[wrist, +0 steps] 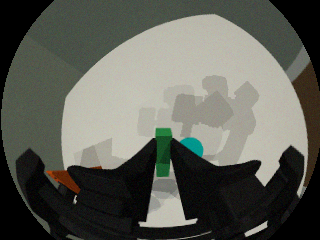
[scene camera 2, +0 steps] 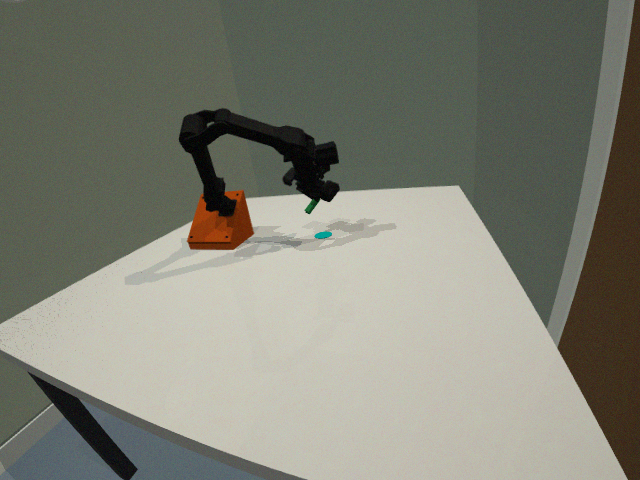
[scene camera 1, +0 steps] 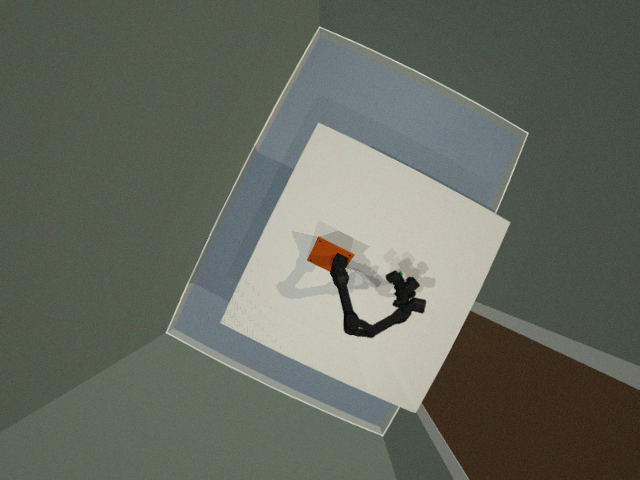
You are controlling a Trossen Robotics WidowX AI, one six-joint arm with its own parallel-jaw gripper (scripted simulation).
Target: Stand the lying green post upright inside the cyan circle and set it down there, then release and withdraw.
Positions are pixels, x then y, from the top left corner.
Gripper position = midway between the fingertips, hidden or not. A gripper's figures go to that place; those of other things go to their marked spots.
Labels:
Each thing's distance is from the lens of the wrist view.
gripper (wrist: 163, 141): 10 cm
green post (wrist: 163, 136): 9 cm

